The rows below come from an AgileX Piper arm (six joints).
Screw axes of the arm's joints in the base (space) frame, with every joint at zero. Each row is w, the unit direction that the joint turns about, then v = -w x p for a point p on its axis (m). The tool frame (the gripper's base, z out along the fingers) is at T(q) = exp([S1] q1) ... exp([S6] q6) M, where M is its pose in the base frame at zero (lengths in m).
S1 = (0, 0, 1, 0, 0, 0)
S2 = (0, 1, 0, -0.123, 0, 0)
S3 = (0, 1, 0, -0.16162, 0, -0.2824)
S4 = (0.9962, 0, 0.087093, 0, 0.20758, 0)
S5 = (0, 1, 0, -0.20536, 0, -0.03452)
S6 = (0.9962, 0, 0.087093, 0, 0.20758, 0)
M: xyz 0.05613 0 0.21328 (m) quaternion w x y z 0.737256 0 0.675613 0
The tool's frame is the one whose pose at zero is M.
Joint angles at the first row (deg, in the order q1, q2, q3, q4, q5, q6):
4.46 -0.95 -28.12 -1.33 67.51 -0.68
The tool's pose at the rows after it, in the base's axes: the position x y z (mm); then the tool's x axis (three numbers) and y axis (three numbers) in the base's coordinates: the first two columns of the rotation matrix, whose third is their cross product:
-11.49 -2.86 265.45 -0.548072 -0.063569 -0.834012 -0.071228 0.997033 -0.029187
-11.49 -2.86 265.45 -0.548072 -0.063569 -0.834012 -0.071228 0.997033 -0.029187
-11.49 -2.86 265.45 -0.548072 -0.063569 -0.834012 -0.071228 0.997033 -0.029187
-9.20 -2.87 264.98 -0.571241 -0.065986 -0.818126 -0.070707 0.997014 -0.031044
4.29 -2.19 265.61 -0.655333 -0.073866 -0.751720 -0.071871 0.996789 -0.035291
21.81 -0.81 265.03 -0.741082 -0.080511 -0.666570 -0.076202 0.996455 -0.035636
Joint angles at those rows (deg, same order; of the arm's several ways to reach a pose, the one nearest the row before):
4.46 -0.95 -28.12 -1.33 67.51 -0.68
4.46 -0.95 -28.12 -1.33 67.51 -0.68
4.46 -0.95 -28.12 -1.33 67.51 -0.68
4.46 0.15 -28.11 -1.46 68.02 -0.68
4.46 5.95 -28.34 -1.70 68.60 -0.68
4.45 13.10 -28.54 -1.69 68.59 -0.68

